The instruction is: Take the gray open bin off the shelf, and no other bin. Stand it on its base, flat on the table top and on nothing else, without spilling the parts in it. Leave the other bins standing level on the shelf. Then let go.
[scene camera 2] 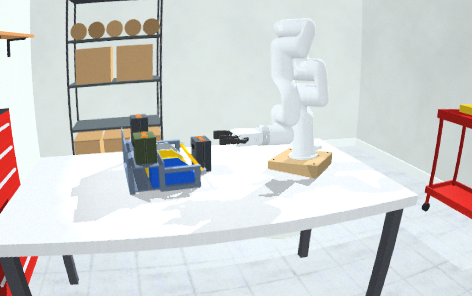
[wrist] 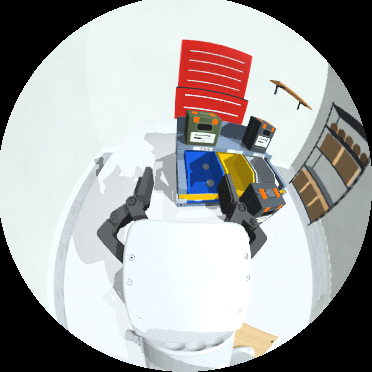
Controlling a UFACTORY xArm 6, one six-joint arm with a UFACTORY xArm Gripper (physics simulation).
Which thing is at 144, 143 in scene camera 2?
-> A green case.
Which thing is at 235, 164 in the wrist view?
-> A yellow bin.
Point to a blue bin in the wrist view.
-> At 196, 177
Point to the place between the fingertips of the gripper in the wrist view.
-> At 187, 177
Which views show the gripper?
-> Scene camera 2 and the wrist view: all of them.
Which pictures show the blue bin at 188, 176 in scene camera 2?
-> Scene camera 2 and the wrist view: all of them.
